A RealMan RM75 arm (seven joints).
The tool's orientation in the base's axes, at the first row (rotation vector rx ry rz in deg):
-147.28, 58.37, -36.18
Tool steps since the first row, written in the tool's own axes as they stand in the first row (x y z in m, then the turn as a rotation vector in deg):
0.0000, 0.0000, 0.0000, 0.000, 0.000, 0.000
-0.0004, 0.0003, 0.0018, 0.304, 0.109, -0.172
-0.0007, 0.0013, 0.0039, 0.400, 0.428, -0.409
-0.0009, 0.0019, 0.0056, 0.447, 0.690, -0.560
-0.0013, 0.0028, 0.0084, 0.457, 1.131, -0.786
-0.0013, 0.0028, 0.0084, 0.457, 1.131, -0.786
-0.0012, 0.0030, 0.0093, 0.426, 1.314, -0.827
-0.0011, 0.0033, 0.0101, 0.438, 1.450, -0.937
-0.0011, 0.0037, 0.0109, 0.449, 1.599, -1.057
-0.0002, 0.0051, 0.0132, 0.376, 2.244, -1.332
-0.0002, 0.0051, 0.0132, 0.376, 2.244, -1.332
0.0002, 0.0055, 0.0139, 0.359, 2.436, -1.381
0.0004, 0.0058, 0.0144, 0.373, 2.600, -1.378
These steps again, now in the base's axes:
0.0000, 0.0000, 0.0000, 0.000, 0.000, 0.000
0.0005, 0.0003, -0.0018, 0.050, -0.310, 0.188
0.0008, 0.0000, -0.0041, -0.189, -0.629, 0.281
0.0011, 0.0000, -0.0059, -0.383, -0.863, 0.312
0.0018, -0.0001, -0.0088, -0.741, -1.206, 0.319
0.0018, -0.0001, -0.0088, -0.741, -1.206, 0.319
0.0022, -0.0002, -0.0096, -0.886, -1.318, 0.267
0.0025, -0.0004, -0.0104, -1.011, -1.434, 0.307
0.0027, -0.0006, -0.0112, -1.148, -1.560, 0.349
0.0036, -0.0019, -0.0136, -1.701, -1.994, 0.287
0.0036, -0.0019, -0.0136, -1.701, -1.994, 0.287
0.0040, -0.0024, -0.0142, -1.846, -2.122, 0.242
0.0042, -0.0027, -0.0147, -1.929, -2.247, 0.173

